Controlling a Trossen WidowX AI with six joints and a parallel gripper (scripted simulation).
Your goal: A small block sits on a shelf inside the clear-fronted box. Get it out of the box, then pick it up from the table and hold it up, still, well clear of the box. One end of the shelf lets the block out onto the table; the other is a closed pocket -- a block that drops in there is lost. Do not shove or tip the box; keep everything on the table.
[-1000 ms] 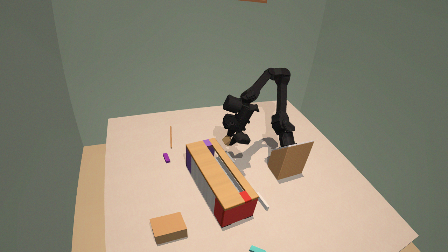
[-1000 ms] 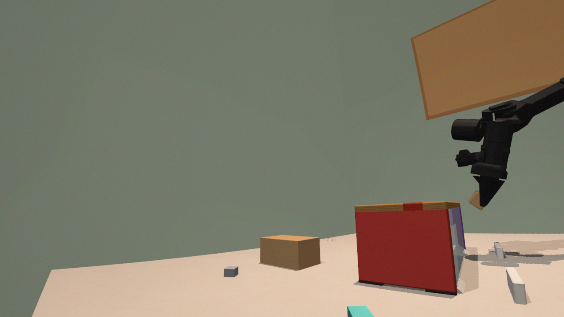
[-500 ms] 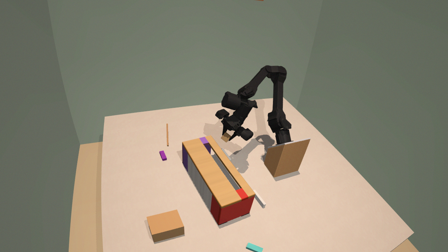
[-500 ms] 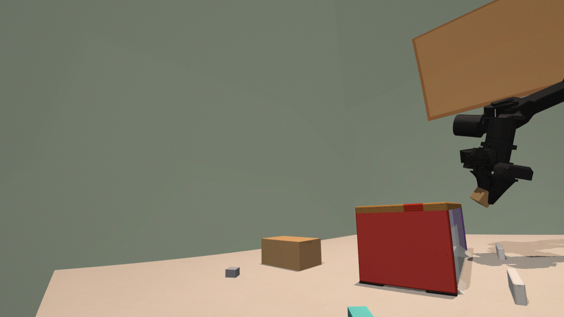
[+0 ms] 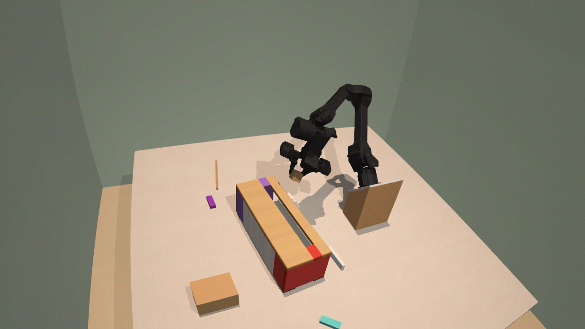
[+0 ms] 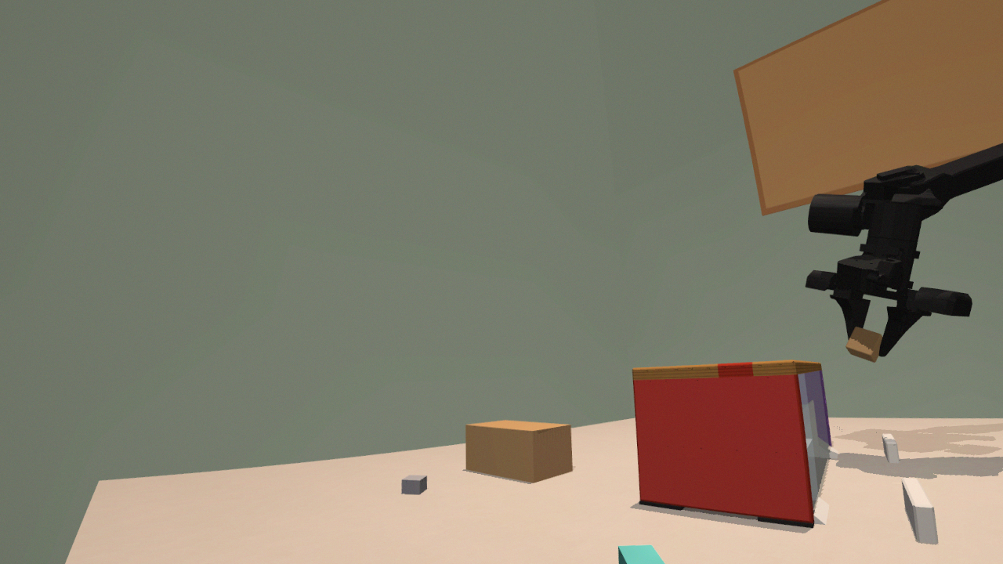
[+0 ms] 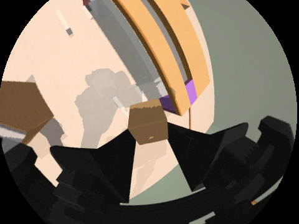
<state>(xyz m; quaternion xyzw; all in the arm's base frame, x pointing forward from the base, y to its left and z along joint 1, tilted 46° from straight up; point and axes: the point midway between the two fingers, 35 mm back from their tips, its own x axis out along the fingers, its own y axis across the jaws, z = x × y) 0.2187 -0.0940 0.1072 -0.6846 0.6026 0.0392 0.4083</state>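
The tan block lies 10 mm to the left of my gripper tip and 10 mm above it. Also, from my gripper tip: long box (90 mm ahead, 150 mm to the left, 80 mm below); then thin orange stick (220 mm ahead, 270 mm to the right, 140 mm below); then purple block (280 mm ahead, 100 mm to the right, 130 mm below).
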